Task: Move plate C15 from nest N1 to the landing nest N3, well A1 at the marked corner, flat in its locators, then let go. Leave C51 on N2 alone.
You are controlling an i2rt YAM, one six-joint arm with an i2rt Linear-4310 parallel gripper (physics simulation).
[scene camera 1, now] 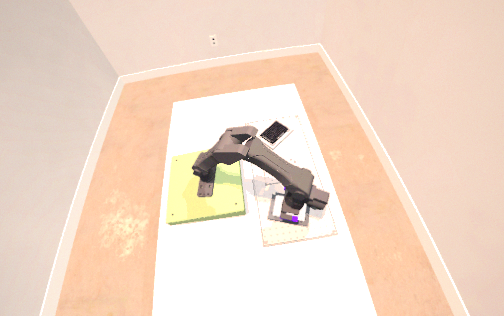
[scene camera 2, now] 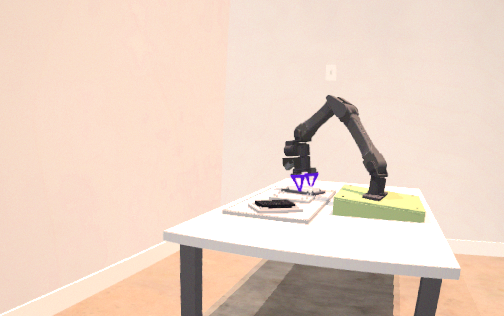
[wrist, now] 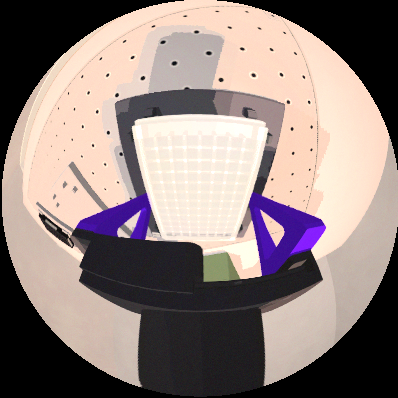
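Note:
A white plate [scene camera 1: 278, 206] [wrist: 200, 160] with a grid of wells, apparently C15, lies in a dark frame-like nest [scene camera 1: 302, 223] [wrist: 175, 102]. My gripper [scene camera 1: 291, 204] [scene camera 2: 305, 188] [wrist: 200, 197] is open above this nest, its purple fingers spread towards the plate's two long sides; whether they touch it I cannot tell. A black plate [scene camera 1: 275, 132] [scene camera 2: 274, 203] [wrist: 56, 230], apparently C51, sits on a pale nest. An empty pale nest [scene camera 2: 286, 197] [wrist: 85, 200] with small locators lies between the two plates; the arm mostly hides it in scene camera 1. Labels and the marked corner cannot be read.
The nests stand on a pale perforated board [scene camera 1: 280, 237] [scene camera 2: 240, 211] [wrist: 240, 30] on the white table [scene camera 1: 215, 265] [scene camera 2: 300, 240]. The arm's base stands on a yellow-green block [scene camera 1: 185, 205] [scene camera 2: 380, 210] [wrist: 217, 266] beside the board.

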